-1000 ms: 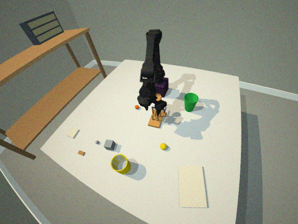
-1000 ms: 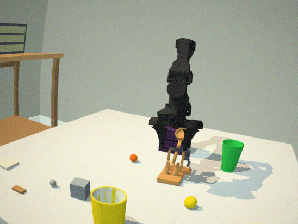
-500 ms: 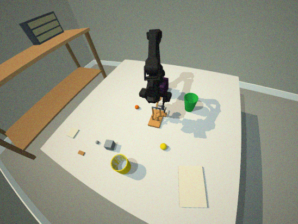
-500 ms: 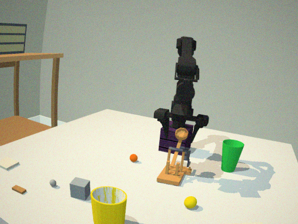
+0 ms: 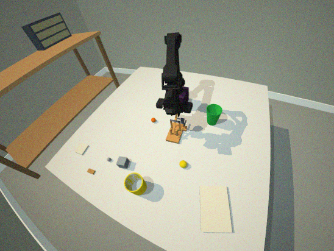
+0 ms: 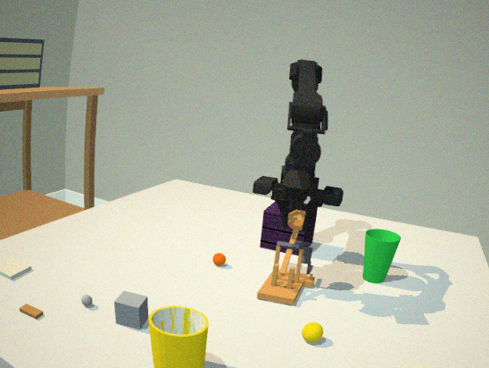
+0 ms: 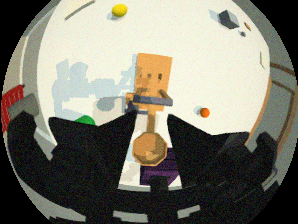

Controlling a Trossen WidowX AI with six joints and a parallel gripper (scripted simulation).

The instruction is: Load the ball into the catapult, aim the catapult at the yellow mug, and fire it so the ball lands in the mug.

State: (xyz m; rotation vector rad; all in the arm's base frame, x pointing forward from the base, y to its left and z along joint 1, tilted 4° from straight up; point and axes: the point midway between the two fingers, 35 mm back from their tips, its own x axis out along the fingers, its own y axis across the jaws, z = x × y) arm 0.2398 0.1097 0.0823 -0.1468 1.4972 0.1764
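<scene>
Right now the wooden catapult is 7 cm below my gripper tip, 1 cm to the left of it and 1 cm behind it. Round my gripper tip: orange ball 18 cm to the right, 12 cm below; then green cup 17 cm to the left, 17 cm behind, 11 cm below; then yellow ball 19 cm ahead, 15 cm to the left, 12 cm below.
</scene>
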